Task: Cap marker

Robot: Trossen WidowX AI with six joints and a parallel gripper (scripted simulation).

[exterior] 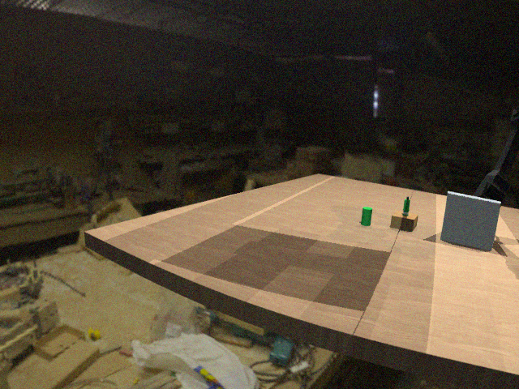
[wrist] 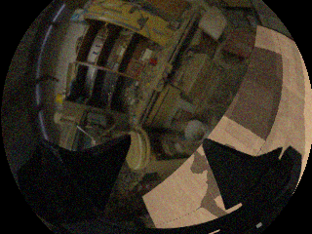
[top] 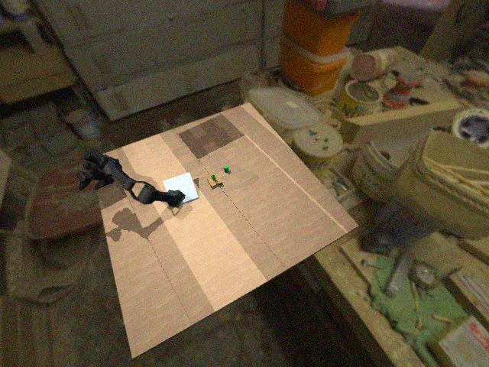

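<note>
Right now my gripper tip is 74 cm short of the green cap, 24 cm above it and 12 cm to the left of it. Also, from my gripper tip: wooden holder block: 63 cm ahead, 24 cm below, 16 cm to the right.
</note>
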